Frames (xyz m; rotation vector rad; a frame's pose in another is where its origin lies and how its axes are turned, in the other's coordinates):
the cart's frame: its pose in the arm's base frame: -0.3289 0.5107 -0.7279 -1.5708 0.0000 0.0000
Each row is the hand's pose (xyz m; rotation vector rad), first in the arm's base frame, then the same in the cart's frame.
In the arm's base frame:
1: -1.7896 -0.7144 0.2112 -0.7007 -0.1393 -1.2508
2: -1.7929 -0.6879 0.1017 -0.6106 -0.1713 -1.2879
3: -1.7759 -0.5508 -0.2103 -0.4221 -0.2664 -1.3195
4: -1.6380 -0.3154 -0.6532 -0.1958 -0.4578 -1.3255
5: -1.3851 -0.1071 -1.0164 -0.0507 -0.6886 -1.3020
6: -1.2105 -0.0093 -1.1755 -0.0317 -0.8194 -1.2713
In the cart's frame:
1: -1.4607 -0.9391 -1.2251 0.6636 0.7840 -0.9805
2: -1.4640 -0.8296 -1.1986 0.7372 0.7964 -1.0408
3: -1.4470 -0.5176 -1.0615 0.9023 0.7696 -1.1590
4: -1.3091 -0.0747 -0.8261 1.0976 0.6530 -1.3421
5: -1.0562 0.2885 -0.6178 1.2059 0.4701 -1.5256
6: -0.8816 0.4476 -0.5200 1.2063 0.3469 -1.6049

